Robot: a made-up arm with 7 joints.
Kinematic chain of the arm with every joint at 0, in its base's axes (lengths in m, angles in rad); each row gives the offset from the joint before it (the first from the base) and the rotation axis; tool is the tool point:
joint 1: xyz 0 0 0.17 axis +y
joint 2: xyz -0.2 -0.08 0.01 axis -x
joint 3: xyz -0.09 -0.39 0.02 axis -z
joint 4: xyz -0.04 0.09 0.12 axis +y
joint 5: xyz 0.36 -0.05 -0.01 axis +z
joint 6: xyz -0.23 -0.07 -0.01 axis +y
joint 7: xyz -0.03 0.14 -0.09 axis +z
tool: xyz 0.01 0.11 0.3
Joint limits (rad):
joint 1: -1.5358..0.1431
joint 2: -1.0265..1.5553
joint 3: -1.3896..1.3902
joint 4: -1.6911..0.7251
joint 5: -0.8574..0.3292
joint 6: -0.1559..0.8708
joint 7: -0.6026..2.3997
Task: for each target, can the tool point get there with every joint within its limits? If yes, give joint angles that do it. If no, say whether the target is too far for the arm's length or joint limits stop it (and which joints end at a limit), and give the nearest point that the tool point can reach.
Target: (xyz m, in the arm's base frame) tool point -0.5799 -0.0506 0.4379
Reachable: yes | joints -0.3827 0.3511 -0.4445 -0.7001 -0.5372 0.3422 0.9274
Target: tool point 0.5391 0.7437 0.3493
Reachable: no: joint limits stop it (at a limit: joint 1, joint 2, joint 3, joint 5, joint 6) | nearest point 0.1355 0.3965 0.4645 | short by 0.545 m
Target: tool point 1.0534 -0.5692 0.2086
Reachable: no: joint limits stop it (at a limit: joint 1, joint 2, joint 3, joint 5, joint 6) | nearest point 0.6276 -0.4683 0.1354 | short by 0.444 m
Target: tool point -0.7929 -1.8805 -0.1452
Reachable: no: too far | nearest point -0.5387 -0.8805 -0.0441 | short by 1.037 m
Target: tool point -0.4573 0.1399 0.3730
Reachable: yes | joints -0.3279 1.2821 0.2767 -0.3075 -0.0739 -0.0783 1.9153
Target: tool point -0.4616 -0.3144 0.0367
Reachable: yes | joints -1.1311 -0.1167 -0.2073 -0.1856 -0.3526 0.2982 1.7640
